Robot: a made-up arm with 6 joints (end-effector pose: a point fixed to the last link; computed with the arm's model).
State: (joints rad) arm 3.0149 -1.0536 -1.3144 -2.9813 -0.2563 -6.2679
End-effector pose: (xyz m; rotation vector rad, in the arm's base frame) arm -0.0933 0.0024 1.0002 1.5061 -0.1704 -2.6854
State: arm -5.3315 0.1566 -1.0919 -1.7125 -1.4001 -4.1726
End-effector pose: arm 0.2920 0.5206 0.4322 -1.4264 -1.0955 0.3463
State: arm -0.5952 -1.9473 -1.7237 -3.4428 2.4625 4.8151
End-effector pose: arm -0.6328 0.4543 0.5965 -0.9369 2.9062 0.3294
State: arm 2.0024 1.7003 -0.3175 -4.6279 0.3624 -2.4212
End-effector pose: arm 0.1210 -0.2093 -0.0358 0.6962 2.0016 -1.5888
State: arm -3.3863 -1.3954 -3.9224 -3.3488 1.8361 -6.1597
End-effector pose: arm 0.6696 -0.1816 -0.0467 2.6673 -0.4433 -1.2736
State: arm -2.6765 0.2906 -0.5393 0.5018 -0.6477 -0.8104
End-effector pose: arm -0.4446 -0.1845 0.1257 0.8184 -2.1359 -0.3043
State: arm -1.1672 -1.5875 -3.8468 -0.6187 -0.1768 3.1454
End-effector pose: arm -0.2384 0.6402 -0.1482 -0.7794 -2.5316 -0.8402
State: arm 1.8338 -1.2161 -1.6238 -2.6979 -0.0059 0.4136
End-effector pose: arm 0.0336 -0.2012 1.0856 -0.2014 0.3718 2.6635
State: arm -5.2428 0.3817 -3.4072 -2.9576 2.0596 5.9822
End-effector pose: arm 0.0435 0.0478 1.1794 1.3854 -1.4307 0.5848
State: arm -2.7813 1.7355 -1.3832 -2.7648 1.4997 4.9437
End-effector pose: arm -0.2800 -0.0840 -0.4296 -1.6044 -1.3911 1.0204
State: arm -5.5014 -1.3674 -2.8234 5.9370 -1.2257 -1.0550
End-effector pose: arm -0.6347 -0.5966 0.5369 -1.5294 -1.9329 1.0652
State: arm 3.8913 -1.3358 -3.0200 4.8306 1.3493 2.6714
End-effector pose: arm 0.6461 0.6646 0.5522 -1.2118 1.4711 2.2834
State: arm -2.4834 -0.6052 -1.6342 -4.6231 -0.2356 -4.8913
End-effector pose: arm -0.2283 -0.1031 1.0869 1.2584 0.1775 -2.4253
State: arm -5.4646 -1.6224 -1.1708 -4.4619 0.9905 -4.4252
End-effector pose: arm -0.1964 -0.1769 0.9731 -1.0355 -0.0624 1.4105
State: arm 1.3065 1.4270 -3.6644 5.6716 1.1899 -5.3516
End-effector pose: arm 0.2225 0.7414 0.7382 -2.1759 -0.2969 -1.2649
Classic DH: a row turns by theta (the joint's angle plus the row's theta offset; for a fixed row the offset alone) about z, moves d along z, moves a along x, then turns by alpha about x. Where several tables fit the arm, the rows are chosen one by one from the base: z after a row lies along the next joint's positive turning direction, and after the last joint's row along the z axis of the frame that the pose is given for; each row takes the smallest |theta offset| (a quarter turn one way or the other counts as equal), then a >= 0, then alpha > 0; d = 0 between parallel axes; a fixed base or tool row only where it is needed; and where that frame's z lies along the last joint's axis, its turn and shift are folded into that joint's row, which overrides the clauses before.
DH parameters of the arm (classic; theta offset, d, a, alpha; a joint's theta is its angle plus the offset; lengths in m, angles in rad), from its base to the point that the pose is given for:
joint 1: 0 0.307 0 -1.5708
joint 2: -1.3839 0 0.3552 0
joint 3: 1.3839 0 0.122 -1.5708
joint 4: 0 0.541 0 1.5708
joint 5: 0 0 0.046 -1.5708
joint 6: 0 0.058 0 0

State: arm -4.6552 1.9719 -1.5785 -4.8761 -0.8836 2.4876
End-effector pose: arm 0.0608 0.2153 -0.4422 -1.1847 2.0276 -0.6602
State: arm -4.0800 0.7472 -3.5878 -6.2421 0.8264 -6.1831
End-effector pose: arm -0.2144 0.2918 1.1375 -0.5628 -1.0079 -0.7041
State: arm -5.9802 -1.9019 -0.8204 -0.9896 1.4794 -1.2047
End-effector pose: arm -0.1728 -0.1009 0.8345 1.5955 0.7320 0.6574
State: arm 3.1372 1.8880 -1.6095 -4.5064 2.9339 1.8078
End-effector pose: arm -0.3040 -0.0544 -0.3760 0.1965 -0.3236 0.0546
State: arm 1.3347 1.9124 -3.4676 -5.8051 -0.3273 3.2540
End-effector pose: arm 0.2361 0.8592 0.2960 -0.4108 1.4026 1.5057
